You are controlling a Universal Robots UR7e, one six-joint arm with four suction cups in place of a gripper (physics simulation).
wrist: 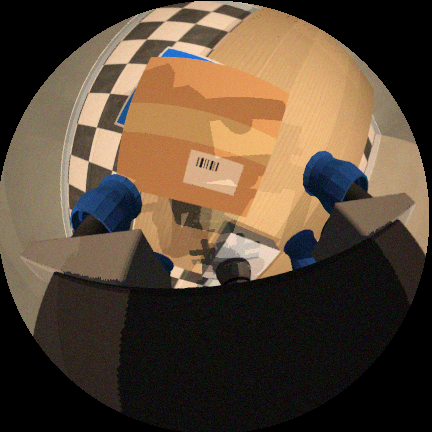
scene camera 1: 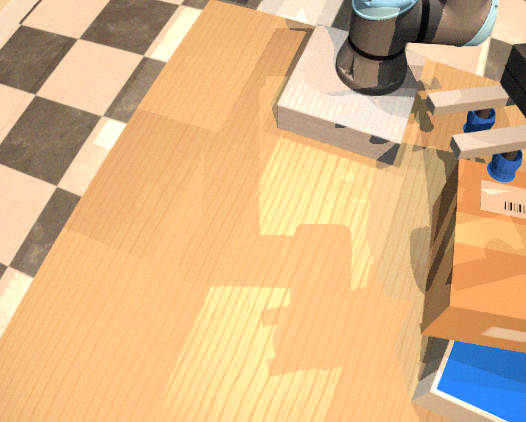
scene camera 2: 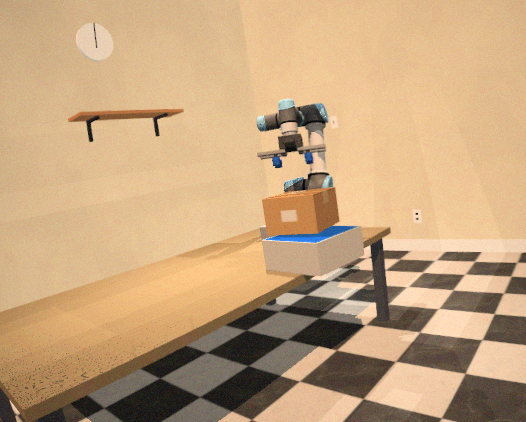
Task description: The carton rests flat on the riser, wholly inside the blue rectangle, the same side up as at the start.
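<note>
The orange-brown carton (scene camera 1: 492, 270) (scene camera 2: 290, 215) (wrist: 200, 125) is on the riser (scene camera 1: 462, 411) (scene camera 2: 290, 257), with its tape and barcode label facing up. It looks close to level and is turned relative to the riser. Parts of the blue rectangle (scene camera 1: 480, 382) (scene camera 2: 345, 230) (wrist: 181, 54) show along two sides of the carton. In the first scene view the carton's near left corner reaches past the blue's edge, over the table side. The far edges of the blue are hidden. My gripper (scene camera 1: 492, 142) (scene camera 2: 293, 160) (wrist: 220, 200) is open, its blue cups clear above the carton and touching nothing.
The wooden table (scene camera 1: 125, 300) (scene camera 2: 150, 295) extends away beside the riser. The arm's base stands on a pale block (scene camera 1: 310, 95) (wrist: 250, 250) behind the carton. Checkered floor (scene camera 2: 410, 345) lies beyond the table edge. A wall shelf (scene camera 2: 125, 115) hangs at the left.
</note>
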